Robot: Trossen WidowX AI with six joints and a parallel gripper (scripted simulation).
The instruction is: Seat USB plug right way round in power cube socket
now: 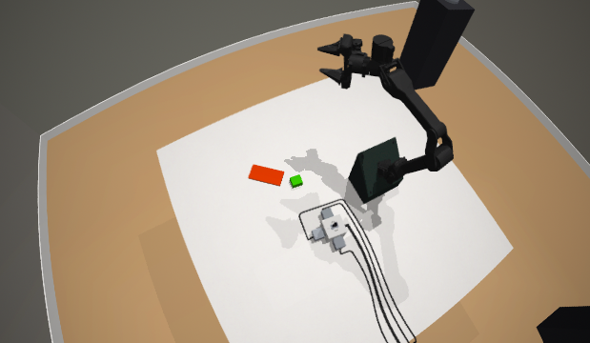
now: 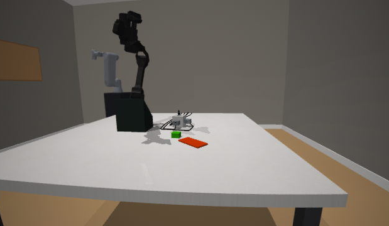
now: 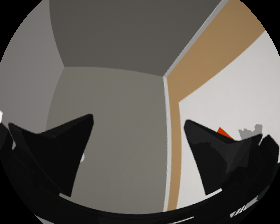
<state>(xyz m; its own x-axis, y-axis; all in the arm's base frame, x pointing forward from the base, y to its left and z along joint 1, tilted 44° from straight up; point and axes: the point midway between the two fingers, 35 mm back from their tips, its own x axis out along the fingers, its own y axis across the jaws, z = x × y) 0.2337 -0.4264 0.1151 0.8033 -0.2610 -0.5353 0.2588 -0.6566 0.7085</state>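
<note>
Right now my gripper tip is 5 cm short of the dark USB plug, 38 cm to the right of it and 44 cm above it. Also, from my gripper tip: green block (11 cm ahead, 13 cm to the left, 52 cm below); orange-red slab (22 cm ahead, 6 cm to the left, 53 cm below).
</note>
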